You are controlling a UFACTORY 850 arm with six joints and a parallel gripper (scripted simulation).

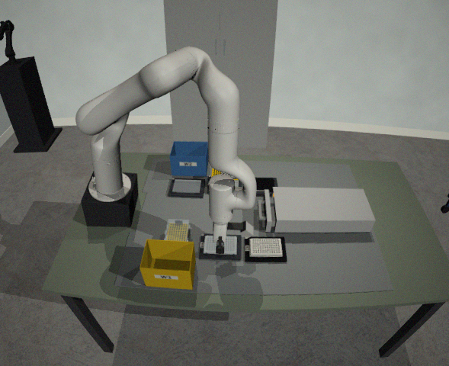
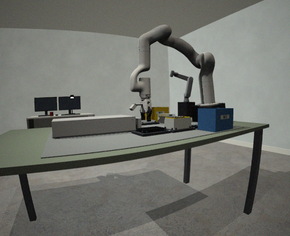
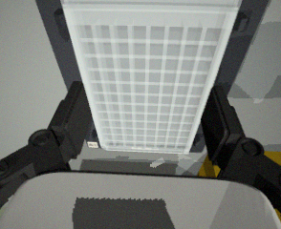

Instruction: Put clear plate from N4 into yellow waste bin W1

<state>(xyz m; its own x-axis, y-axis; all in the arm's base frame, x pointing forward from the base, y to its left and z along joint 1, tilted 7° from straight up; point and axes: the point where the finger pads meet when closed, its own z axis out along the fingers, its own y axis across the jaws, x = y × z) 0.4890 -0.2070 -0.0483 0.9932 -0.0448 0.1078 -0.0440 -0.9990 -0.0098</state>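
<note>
Right now my hand is 3 cm above the dark nest N4. The rest, counted from my hand: drawer: 32 cm ahead, 17 cm to the left, 1 cm below; then white plate: 18 cm ahead, 1 cm to the right, 1 cm below; then N4 label: 7 cm behind, 2 cm below.
</note>
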